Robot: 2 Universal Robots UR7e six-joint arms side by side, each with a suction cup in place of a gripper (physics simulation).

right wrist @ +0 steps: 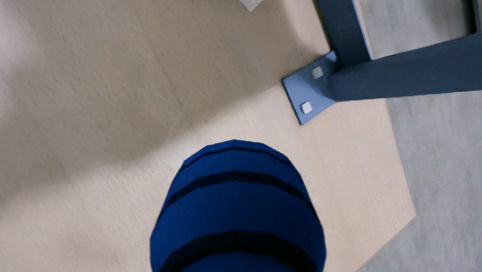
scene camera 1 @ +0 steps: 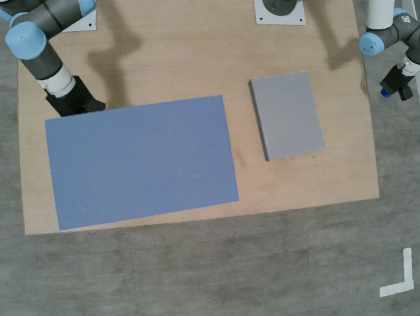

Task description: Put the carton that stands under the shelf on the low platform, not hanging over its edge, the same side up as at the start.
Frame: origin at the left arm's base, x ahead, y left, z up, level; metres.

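Seen in the pictures: left end effector, tool point: (scene camera 1: 385, 93); right end effector, tool point: (right wrist: 238, 198); left arm's base, origin of the base link: (scene camera 1: 278, 0).
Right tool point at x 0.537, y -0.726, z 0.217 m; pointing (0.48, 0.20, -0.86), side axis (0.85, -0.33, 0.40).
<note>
Offsets run from my right tool point to a thing's top centre. "pt": to the spot under its first point. Level surfaces: height alone.
The shelf @(dx +0.130, dy +0.162, dz +0.126 m) (scene camera 1: 142, 162) shows from above in scene camera 1 as a blue board. The carton is hidden there; a pale corner @(pt dx +0.161, dy +0.105, dz -0.205 m) (right wrist: 251, 4) at the top edge of the right wrist view may be part of it. The low platform @(dx -0.027, dy +0.690, dz -0.169 m) (scene camera 1: 290, 115) is a grey slab to the right of the shelf. My right gripper's blue suction cup (right wrist: 237, 200) holds nothing visible and is apart from the pale corner; in scene camera 1 its tip is hidden at the shelf's upper left edge. My left gripper (scene camera 1: 384, 93) holds nothing and hangs beyond the table's right edge.
A dark blue shelf post @(pt dx +0.246, dy -0.031, dz -0.099 m) (right wrist: 410, 72) with a bolted foot plate @(pt dx +0.189, dy -0.022, dz -0.212 m) (right wrist: 298, 95) stands near the table corner, ahead and right of the right cup. The wooden table @(dz -0.217 m) (scene camera 1: 200, 60) ends at the grey floor (scene camera 1: 200, 270). An arm base (scene camera 1: 265, 19) is at the top.
</note>
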